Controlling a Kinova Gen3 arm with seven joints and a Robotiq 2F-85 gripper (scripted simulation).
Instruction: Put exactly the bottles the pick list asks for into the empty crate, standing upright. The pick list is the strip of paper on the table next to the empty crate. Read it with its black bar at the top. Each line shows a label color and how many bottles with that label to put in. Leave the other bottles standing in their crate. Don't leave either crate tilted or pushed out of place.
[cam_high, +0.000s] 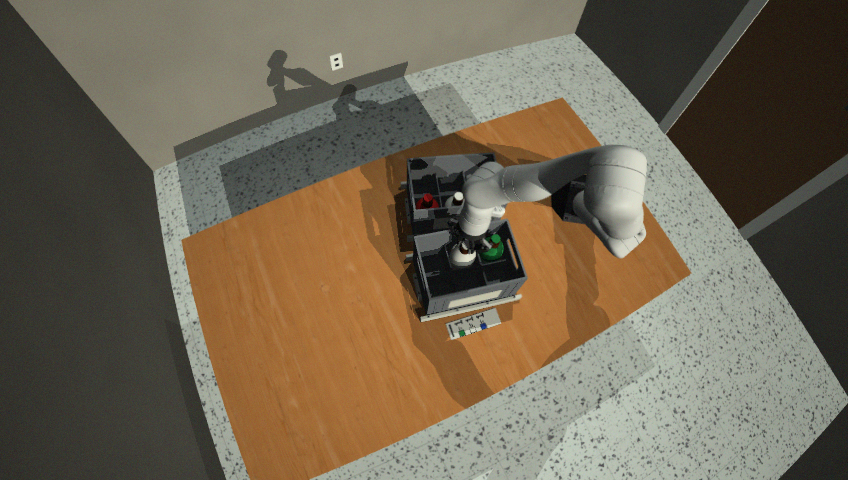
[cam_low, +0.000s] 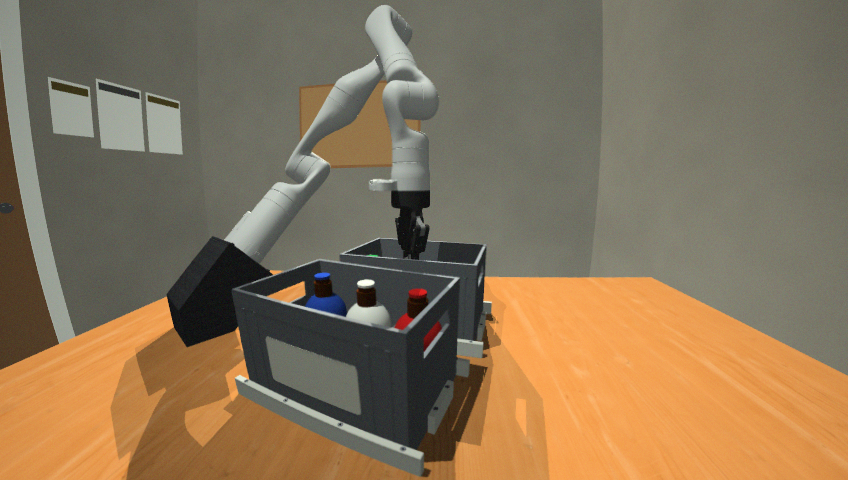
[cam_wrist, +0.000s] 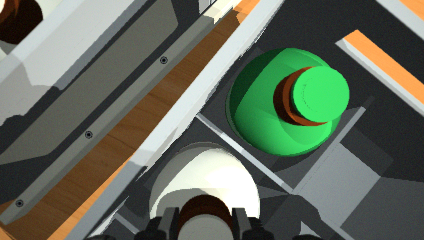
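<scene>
Right now my hand is 140 mm to the left of the blue bottle, 120 mm past it and 70 mm above it. Also, from my hand: red bottle 170 mm to the right, 70 mm below, 60 mm ahead; then green bottle 90 mm behind, 70 mm below; then pick list 180 mm to the left, 160 mm below, 20 mm ahead.
</scene>
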